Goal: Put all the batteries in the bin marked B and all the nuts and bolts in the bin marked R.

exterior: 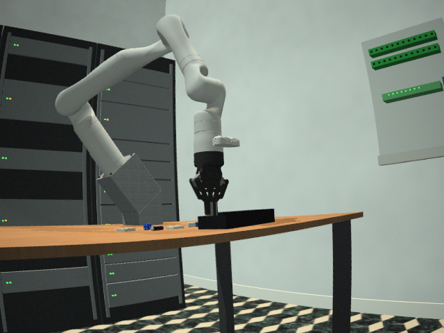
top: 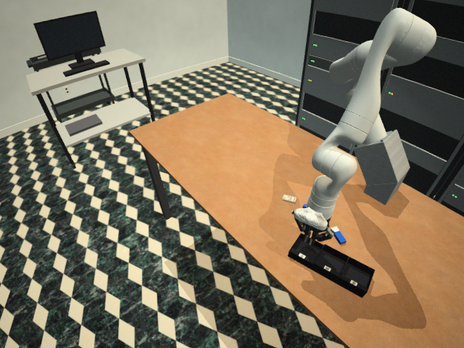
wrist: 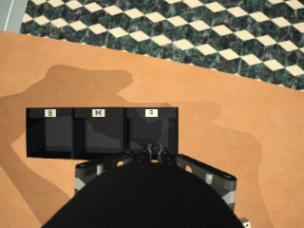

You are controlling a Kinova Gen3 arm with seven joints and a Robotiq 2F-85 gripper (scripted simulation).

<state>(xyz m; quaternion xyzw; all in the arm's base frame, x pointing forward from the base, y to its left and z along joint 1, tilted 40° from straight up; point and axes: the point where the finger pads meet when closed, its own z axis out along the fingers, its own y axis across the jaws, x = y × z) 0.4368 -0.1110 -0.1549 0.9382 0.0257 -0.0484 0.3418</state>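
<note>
Now: hand 9 cm to the right of the bin, 3 cm above it and 1 cm short of it. The rest, counted from my hand: yellow nut 6 cm behind, 4 cm below, 2 cm to the left; blue-and-white eraser 11 cm behind, 5 cm to the left, 4 cm below; black battery 10 cm to the right, 9 cm behind, 4 cm below.
</note>
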